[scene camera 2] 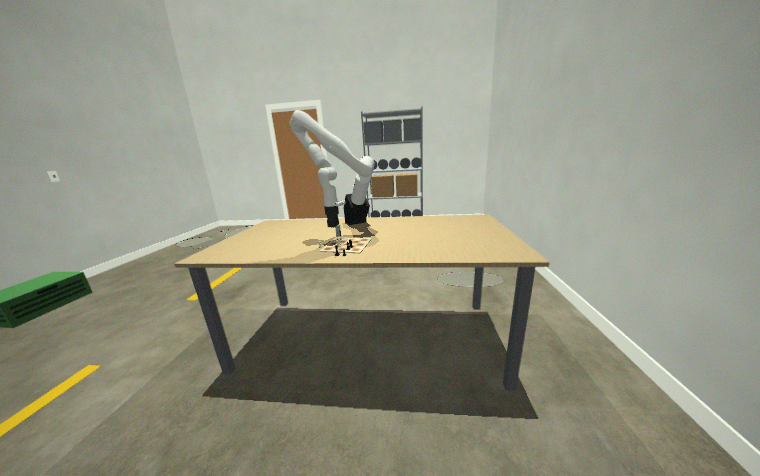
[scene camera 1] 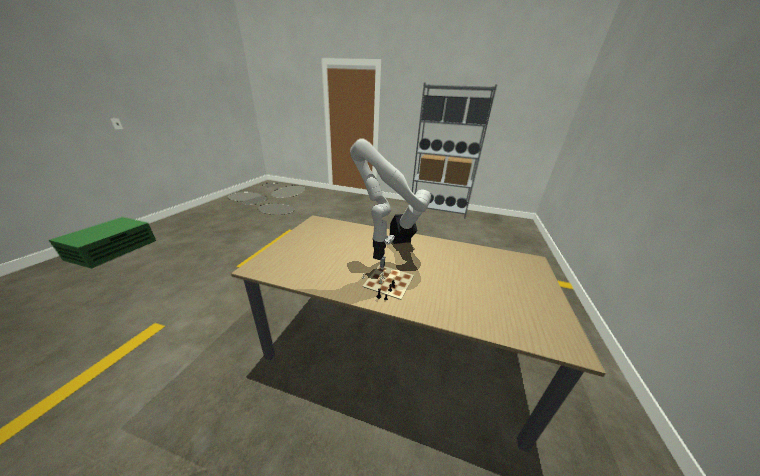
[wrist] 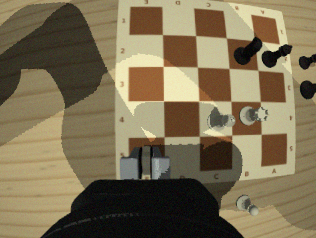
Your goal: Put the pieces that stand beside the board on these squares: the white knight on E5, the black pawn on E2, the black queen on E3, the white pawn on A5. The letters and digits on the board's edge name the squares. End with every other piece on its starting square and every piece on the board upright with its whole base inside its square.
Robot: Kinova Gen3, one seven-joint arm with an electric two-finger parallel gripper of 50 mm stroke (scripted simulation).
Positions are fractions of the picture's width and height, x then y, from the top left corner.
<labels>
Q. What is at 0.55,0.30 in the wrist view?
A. A chessboard.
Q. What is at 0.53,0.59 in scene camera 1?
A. A chessboard.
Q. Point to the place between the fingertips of my gripper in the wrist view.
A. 0.46,0.67
</labels>
